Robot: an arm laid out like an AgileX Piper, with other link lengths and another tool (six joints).
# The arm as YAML. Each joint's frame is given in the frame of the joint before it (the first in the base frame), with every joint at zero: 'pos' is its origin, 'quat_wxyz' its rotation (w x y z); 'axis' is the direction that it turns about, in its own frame. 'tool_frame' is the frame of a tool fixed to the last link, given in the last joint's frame.
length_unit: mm
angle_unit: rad
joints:
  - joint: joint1
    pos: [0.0, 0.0, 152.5]
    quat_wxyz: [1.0, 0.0, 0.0, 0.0]
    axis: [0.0, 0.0, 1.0]
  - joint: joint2
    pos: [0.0, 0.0, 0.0]
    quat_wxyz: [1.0, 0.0, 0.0, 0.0]
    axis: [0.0, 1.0, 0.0]
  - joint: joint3
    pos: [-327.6, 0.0, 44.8]
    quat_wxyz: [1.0, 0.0, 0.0, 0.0]
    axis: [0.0, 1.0, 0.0]
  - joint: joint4
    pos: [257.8, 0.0, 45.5]
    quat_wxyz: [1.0, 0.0, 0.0, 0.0]
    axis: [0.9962, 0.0, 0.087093]
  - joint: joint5
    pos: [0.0, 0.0, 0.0]
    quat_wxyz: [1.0, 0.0, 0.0, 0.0]
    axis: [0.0, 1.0, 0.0]
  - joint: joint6
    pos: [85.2, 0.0, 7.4]
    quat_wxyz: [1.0, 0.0, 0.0, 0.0]
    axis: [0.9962, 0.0, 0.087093]
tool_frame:
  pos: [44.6, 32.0, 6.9]
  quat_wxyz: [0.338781, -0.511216, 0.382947, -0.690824]
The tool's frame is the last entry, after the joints.
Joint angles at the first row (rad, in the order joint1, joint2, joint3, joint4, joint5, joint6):
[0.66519, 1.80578, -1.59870, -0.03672, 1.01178, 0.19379]
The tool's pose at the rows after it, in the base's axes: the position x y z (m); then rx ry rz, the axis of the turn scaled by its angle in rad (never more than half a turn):
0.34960 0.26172 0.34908 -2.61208 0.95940 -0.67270
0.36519 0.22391 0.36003 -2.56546 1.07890 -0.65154
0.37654 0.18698 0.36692 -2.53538 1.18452 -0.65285
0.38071 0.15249 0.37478 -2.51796 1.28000 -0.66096
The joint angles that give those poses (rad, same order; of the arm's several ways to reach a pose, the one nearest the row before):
[0.57125, 1.77570, -1.59872, 0.00000, 1.03629, 0.15672]
[0.46404, 1.74964, -1.59871, 0.04935, 1.06077, 0.12586]
[0.36746, 1.72894, -1.59654, 0.06910, 1.08697, 0.10332]
[0.28403, 1.70400, -1.59656, 0.07090, 1.12623, 0.08971]

